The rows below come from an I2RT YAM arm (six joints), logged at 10 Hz.
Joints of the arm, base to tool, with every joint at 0 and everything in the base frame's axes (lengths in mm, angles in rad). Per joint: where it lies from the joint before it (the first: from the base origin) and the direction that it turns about. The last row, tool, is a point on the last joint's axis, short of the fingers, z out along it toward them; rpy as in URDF.
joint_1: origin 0.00 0.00 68.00 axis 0 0 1
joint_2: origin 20.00 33.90 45.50 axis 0 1 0
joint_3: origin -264.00 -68.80 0.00 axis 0 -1 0
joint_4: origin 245.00 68.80 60.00 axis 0 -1 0
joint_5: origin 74.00 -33.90 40.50 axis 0 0 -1
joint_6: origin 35.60 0.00 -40.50 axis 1 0 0
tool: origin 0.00 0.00 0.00 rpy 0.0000 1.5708 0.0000
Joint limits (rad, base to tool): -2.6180..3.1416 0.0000..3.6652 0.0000..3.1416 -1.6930..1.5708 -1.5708..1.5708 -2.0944..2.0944
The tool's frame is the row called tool.
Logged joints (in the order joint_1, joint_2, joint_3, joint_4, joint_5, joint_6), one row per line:
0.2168 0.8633 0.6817 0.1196 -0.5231 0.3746
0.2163 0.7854 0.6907 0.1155 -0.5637 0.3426
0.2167 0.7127 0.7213 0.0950 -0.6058 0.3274
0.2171 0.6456 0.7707 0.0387 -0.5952 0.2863
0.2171 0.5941 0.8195 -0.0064 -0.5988 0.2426
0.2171 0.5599 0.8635 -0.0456 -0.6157 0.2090
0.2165 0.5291 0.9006 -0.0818 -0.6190 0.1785
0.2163 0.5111 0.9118 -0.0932 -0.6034 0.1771
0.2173 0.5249 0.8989 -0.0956 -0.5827 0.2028
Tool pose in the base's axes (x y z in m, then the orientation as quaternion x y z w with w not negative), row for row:
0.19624 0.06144 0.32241 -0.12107 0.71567 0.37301 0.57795
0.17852 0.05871 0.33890 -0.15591 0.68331 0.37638 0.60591
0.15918 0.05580 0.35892 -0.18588 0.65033 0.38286 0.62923
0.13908 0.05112 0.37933 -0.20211 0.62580 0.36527 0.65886
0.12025 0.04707 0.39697 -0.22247 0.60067 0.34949 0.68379
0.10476 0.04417 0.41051 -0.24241 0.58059 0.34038 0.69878
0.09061 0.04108 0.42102 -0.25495 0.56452 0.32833 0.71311
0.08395 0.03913 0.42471 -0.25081 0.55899 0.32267 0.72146
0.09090 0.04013 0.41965 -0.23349 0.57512 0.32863 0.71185
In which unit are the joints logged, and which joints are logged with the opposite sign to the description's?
The joints are logged in radians. Opposite sign: none.
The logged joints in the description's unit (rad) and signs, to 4 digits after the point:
0.2168 0.8633 0.6817 0.1196 -0.5231 0.3746
0.2163 0.7854 0.6907 0.1155 -0.5637 0.3426
0.2167 0.7127 0.7213 0.0950 -0.6058 0.3274
0.2171 0.6456 0.7707 0.0387 -0.5952 0.2863
0.2171 0.5941 0.8195 -0.0064 -0.5988 0.2426
0.2171 0.5599 0.8635 -0.0456 -0.6157 0.2090
0.2165 0.5291 0.9006 -0.0818 -0.6190 0.1785
0.2163 0.5111 0.9118 -0.0932 -0.6034 0.1771
0.2173 0.5249 0.8989 -0.0956 -0.5827 0.2028

